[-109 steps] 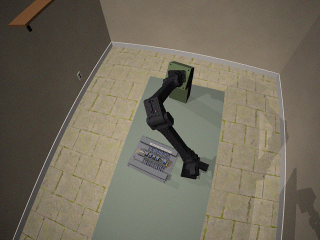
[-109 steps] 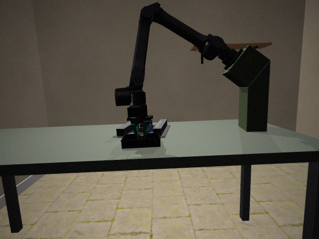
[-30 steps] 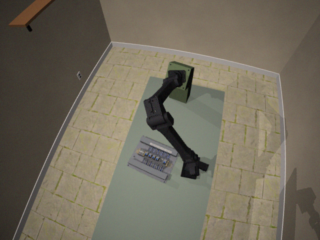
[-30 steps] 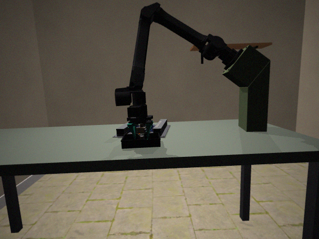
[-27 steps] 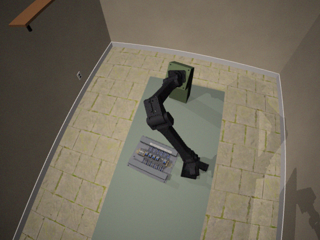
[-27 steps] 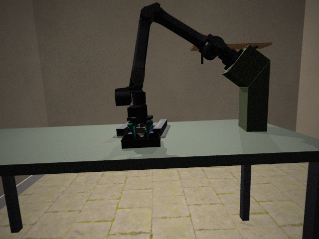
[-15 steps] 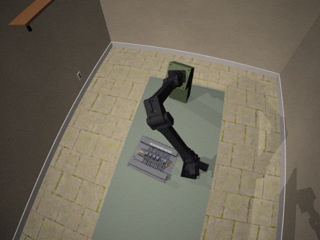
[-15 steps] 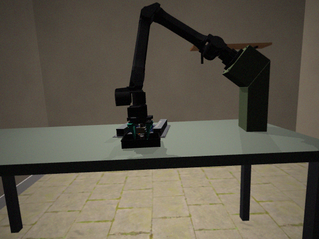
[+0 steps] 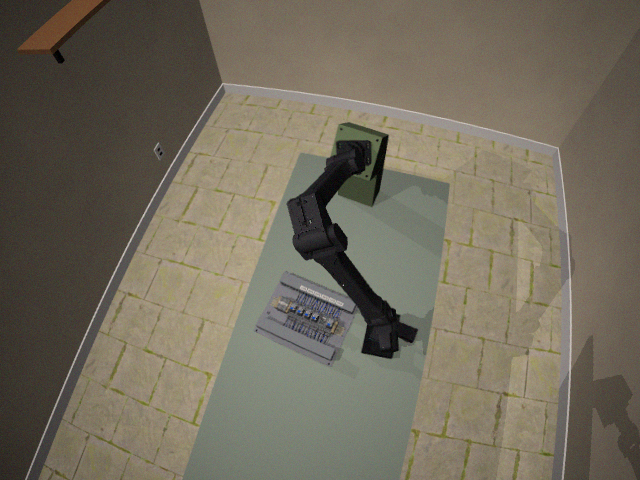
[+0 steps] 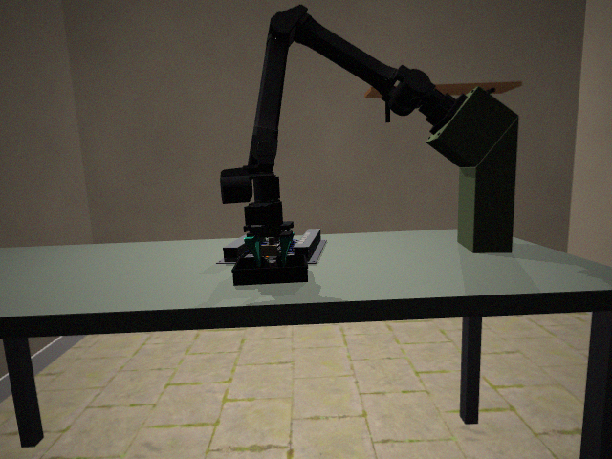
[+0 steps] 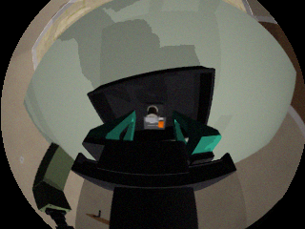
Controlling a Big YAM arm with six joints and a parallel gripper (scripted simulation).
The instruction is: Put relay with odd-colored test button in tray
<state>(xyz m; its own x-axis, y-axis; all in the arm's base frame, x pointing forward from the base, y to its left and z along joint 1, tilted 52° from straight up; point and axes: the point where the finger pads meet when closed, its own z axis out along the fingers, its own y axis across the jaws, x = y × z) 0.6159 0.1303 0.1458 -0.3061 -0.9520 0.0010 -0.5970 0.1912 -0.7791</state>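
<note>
Now: the black tray 1 cm below my hand. Also, from my hand: grey socket panel 27 cm to the right, 8 cm behind, 3 cm below.
</note>
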